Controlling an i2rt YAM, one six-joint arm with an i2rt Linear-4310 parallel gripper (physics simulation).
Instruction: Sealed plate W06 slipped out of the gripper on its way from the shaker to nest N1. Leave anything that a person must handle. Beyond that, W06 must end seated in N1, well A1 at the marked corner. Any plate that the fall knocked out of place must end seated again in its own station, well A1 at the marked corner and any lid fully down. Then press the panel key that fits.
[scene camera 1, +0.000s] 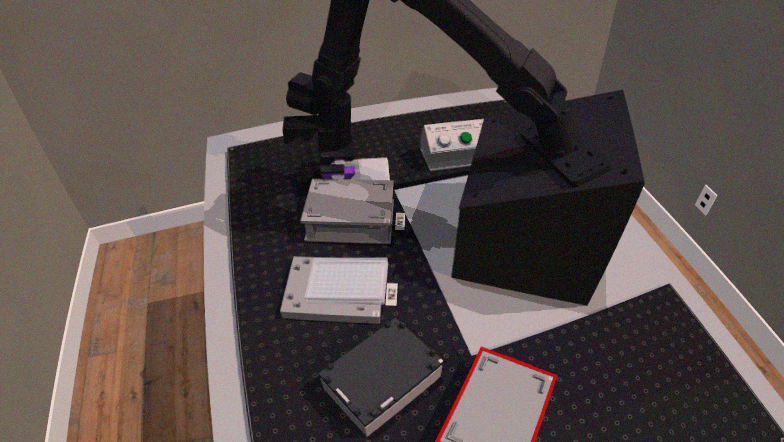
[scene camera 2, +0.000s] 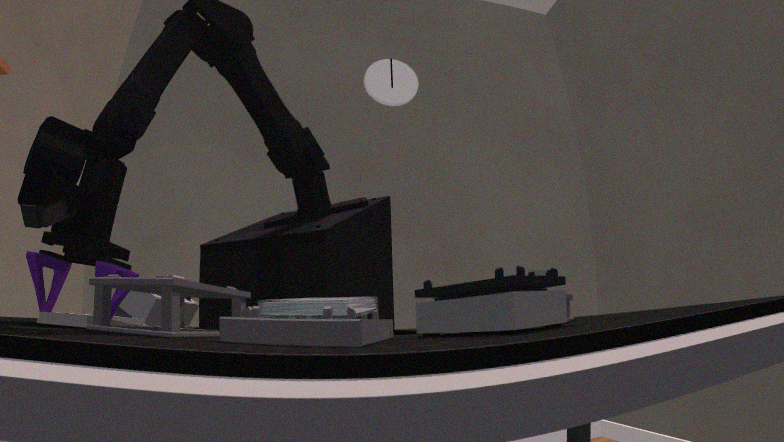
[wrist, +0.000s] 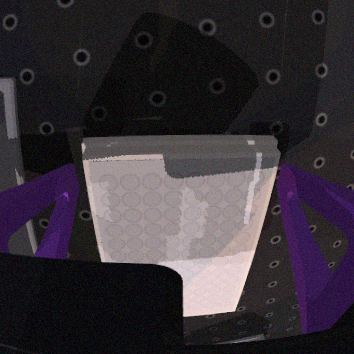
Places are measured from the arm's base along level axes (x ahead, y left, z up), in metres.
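Pixels of known places: gripper, fingertip midpoint: (scene camera 1: 338, 175) (scene camera 2: 72, 321) (wrist: 177, 174); arm's base, link origin: (scene camera 1: 563, 150) (scene camera 2: 316, 214).
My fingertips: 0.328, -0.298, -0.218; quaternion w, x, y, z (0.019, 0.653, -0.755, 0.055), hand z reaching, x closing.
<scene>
For each thing: its top centre in the pictures, then the offset to it from my fingertips, as dx, dy, dz. "spot": a spot on its surface instead. Level surfaces: height alone.
- sealed plate, top centre: (wrist: 179, 259) (scene camera 2: 96, 315) (scene camera 1: 359, 170) -0.046, +0.007, +0.009
- Nest N1, top centre: (scene camera 2: 175, 281) (scene camera 1: 348, 197) -0.002, +0.140, +0.054
- Nest N2, top centre: (scene camera 2: 316, 309) (scene camera 1: 332, 281) +0.057, +0.307, +0.026
- clear gridded plate, top centre: (scene camera 2: 323, 293) (scene camera 1: 346, 275) +0.034, +0.314, +0.043
- panel, surface height: dz +0.000
- white key, top centre: (scene camera 1: 444, 136) -0.234, +0.013, +0.070
- green key, top centre: (scene camera 1: 466, 133) -0.284, +0.015, +0.070
- dark-topped device, surface spot: (scene camera 2: 488, 288) spot: +0.077, +0.470, +0.041
- red-edged grey pad, surface spot: (scene camera 1: 502, 406) spot: -0.127, +0.591, +0.035
My gripper (scene camera 1: 337, 171) (scene camera 2: 79, 310) (wrist: 177, 174) is open, low behind nest N1, with its purple fingers on either side of a sealed plate (scene camera 1: 374, 166) (scene camera 2: 65, 317) (wrist: 175, 215), apart from it in the wrist view. The plate lies flat on the dark mat, its lettering unreadable; I take it for W06. Nest N1 (scene camera 1: 348, 203) (scene camera 2: 170, 283), a raised grey stand, has a bare top. Nest N2 (scene camera 1: 329, 312) (scene camera 2: 290, 331) bears a clear gridded plate (scene camera 1: 348, 278) (scene camera 2: 318, 305), off-centre towards the label side and slightly tilted, with posts exposed on the left. The panel (scene camera 1: 450, 160) has a white key (scene camera 1: 443, 140) and a green key (scene camera 1: 466, 137).
A dark-topped device (scene camera 1: 384, 365) (scene camera 2: 488, 288) with a pale body stands past N2. A red-edged grey pad (scene camera 1: 502, 406) lies beside it. The arm's black pedestal (scene camera 1: 543, 236) (scene camera 2: 296, 269) stands right of the nests in scene camera 1.
</scene>
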